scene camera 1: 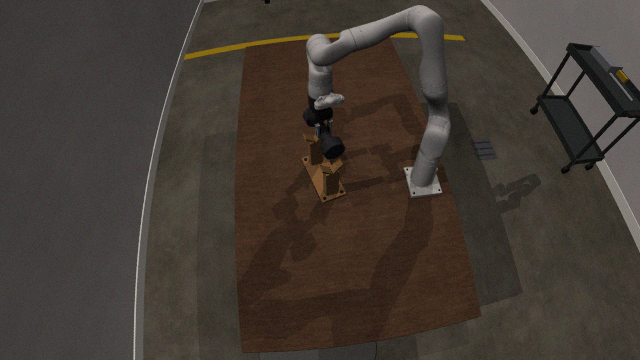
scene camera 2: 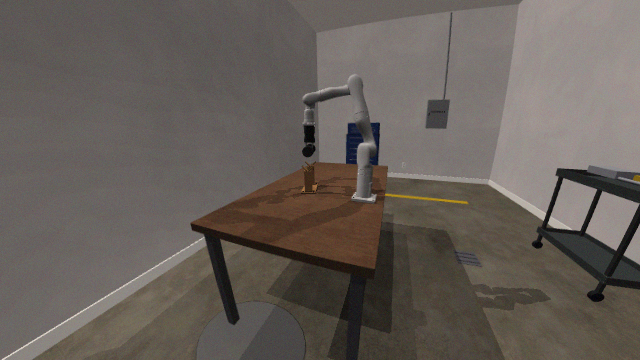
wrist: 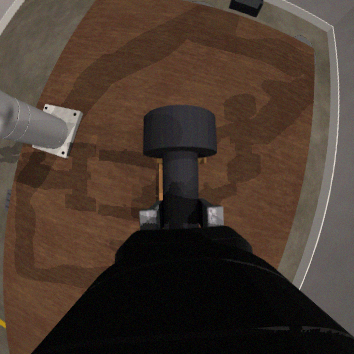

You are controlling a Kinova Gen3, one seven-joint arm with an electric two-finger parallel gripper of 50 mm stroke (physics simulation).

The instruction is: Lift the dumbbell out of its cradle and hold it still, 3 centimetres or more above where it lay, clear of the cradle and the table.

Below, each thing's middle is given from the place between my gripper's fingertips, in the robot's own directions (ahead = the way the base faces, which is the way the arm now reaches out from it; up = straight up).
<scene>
My hand is 1 cm below the black dumbbell (wrist: 180,133). Round my hand: cradle (scene camera 1: 325,177) 17 cm below.
</scene>
